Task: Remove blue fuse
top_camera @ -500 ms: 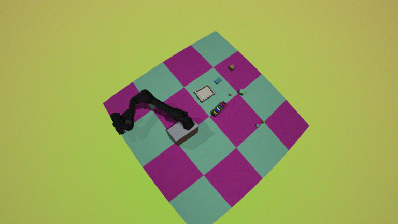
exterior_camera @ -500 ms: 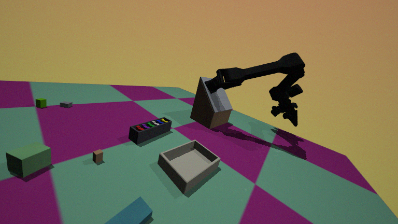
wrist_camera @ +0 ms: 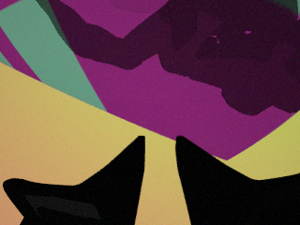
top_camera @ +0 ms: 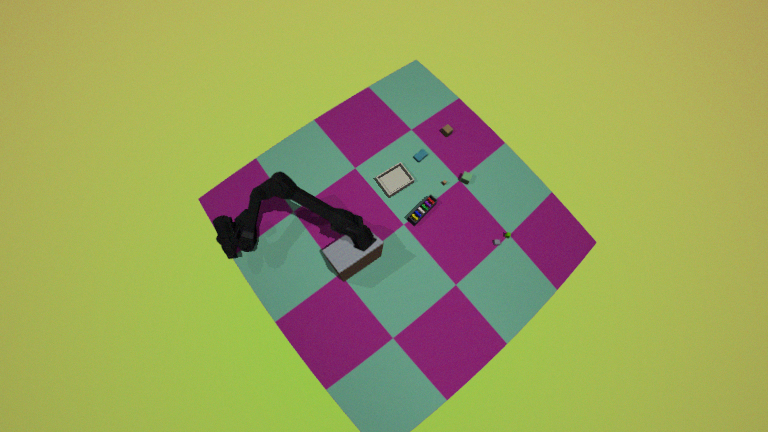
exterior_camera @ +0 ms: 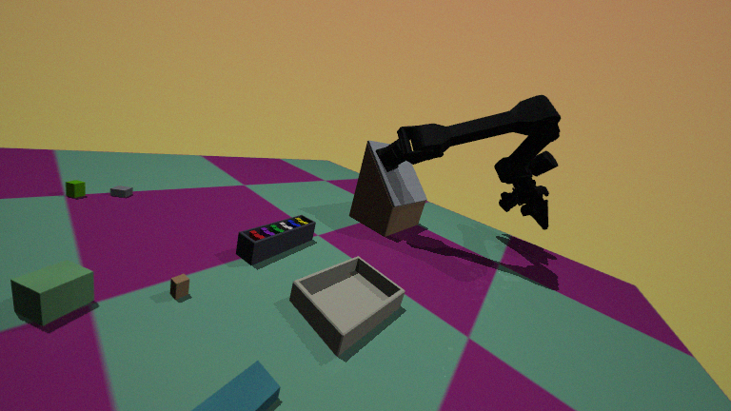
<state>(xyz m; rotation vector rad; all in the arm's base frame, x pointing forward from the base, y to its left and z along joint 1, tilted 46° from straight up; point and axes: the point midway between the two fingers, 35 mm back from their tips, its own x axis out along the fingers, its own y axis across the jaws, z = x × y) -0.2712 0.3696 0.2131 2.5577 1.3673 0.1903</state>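
Now: the blue fuse 530 mm ahead of my gripper tip, 470 mm to the right of it and 70 mm below it. The rest, counted from my gripper tip: grey tray: 580 mm ahead, 300 mm to the right, 90 mm below; grey piece: 790 mm to the right, 690 mm ahead, 80 mm below; small tan cube: 730 mm ahead, 450 mm to the right, 80 mm below.
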